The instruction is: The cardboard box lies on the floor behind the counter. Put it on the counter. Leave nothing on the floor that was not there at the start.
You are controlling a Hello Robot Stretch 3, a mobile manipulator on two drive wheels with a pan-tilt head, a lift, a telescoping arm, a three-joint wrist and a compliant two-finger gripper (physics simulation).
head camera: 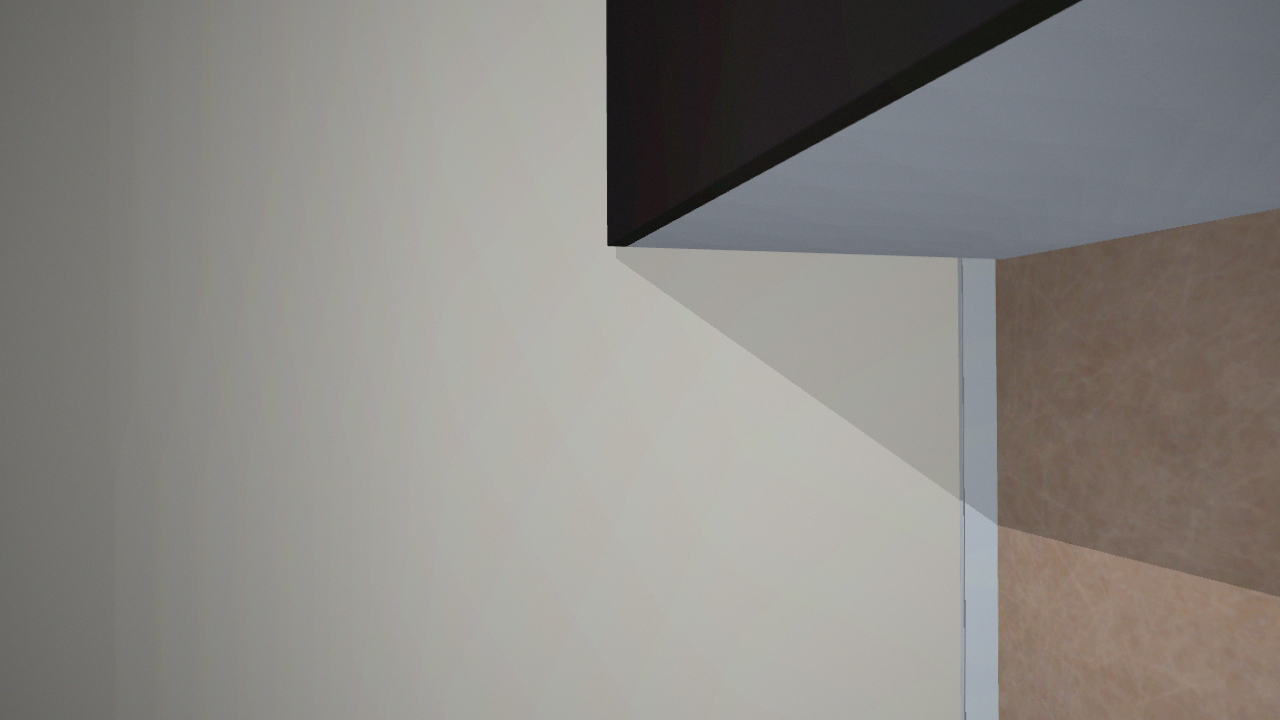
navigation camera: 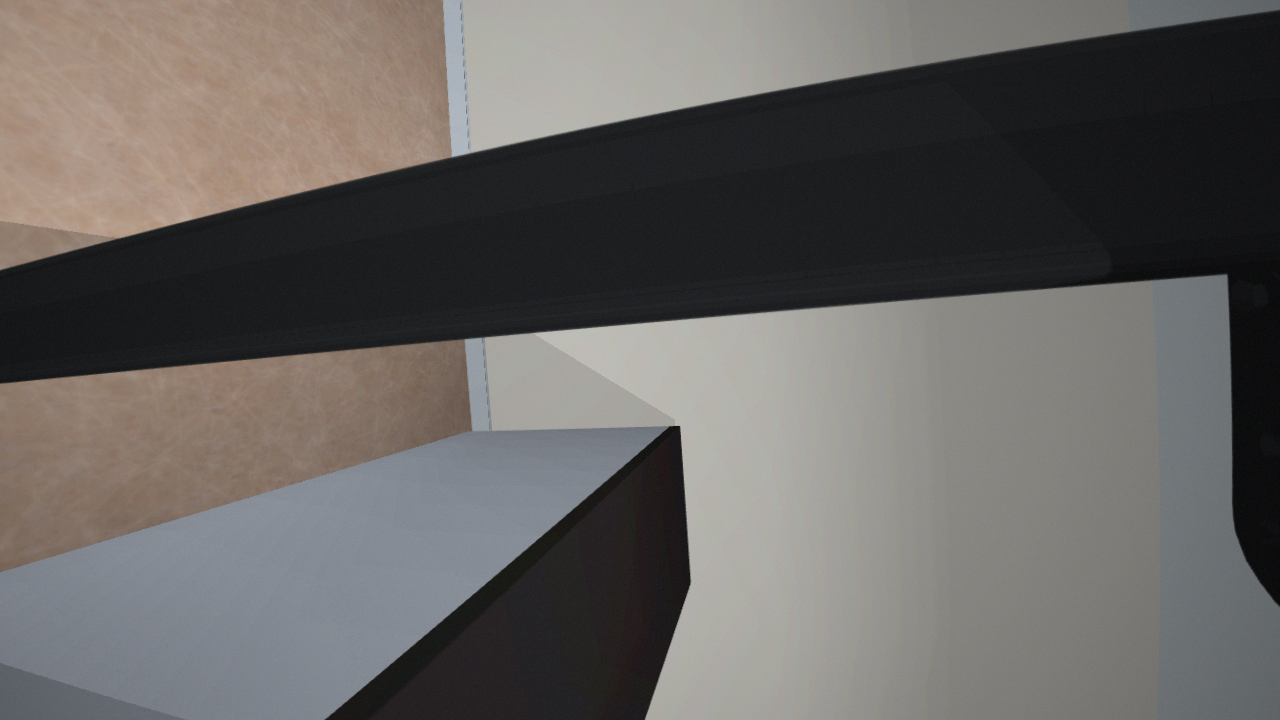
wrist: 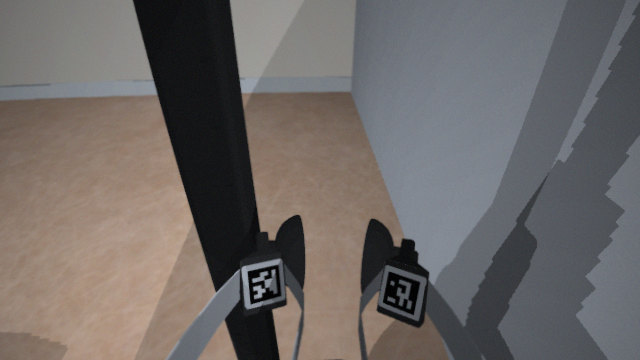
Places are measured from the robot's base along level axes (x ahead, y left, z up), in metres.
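Pixels of known places: gripper, fingertip midpoint: (wrist: 334, 242).
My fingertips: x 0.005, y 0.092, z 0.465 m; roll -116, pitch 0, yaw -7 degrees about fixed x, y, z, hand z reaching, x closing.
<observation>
Behind a point stands the place of what it marks.
The counter has a dark top and pale grey-blue sides. Its top (head camera: 769, 80) {x 0.338, y 0.969, z 0.910 m} (navigation camera: 572, 573) {x 0.330, y 0.750, z 0.910 m} and side (head camera: 1074, 134) {x 0.259, y 0.830, z 0.627 m} (navigation camera: 358, 537) {x 0.257, y 0.681, z 0.537 m} show in the head and navigation views. In the wrist view its pale side (wrist: 425, 100) {x 0.257, y 0.605, z 0.369 m} stands close to the right of my gripper (wrist: 334, 242) {x 0.005, y 0.092, z 0.465 m}. My gripper is open, with bare floor visible between its two fingertips. The cardboard box does not show in these views.
My black mast (navigation camera: 626, 214) {x -0.068, y 0.117, z 1.227 m} (wrist: 200, 125) {x -0.066, y 0.116, z 0.530 m} crosses the navigation view and stands left of the fingers in the wrist view. A pale wall (head camera: 402, 358) {x 0.051, y 1.820, z 1.300 m} (navigation camera: 805, 447) {x 0.371, y 1.816, z 1.351 m} (wrist: 300, 45) {x -0.026, y 1.820, z 0.267 m} with a light baseboard (head camera: 980, 402) {x -0.050, y 1.808, z 0.042 m} (wrist: 300, 84) {x -0.032, y 1.807, z 0.047 m} meets the brown floor (head camera: 1136, 385) {x -0.011, y 1.404, z 0.000 m} (navigation camera: 268, 116) {x -0.734, y 1.001, z 0.000 m} (wrist: 100, 175) {x -0.762, y 0.911, z 0.000 m} at the counter's end.
</observation>
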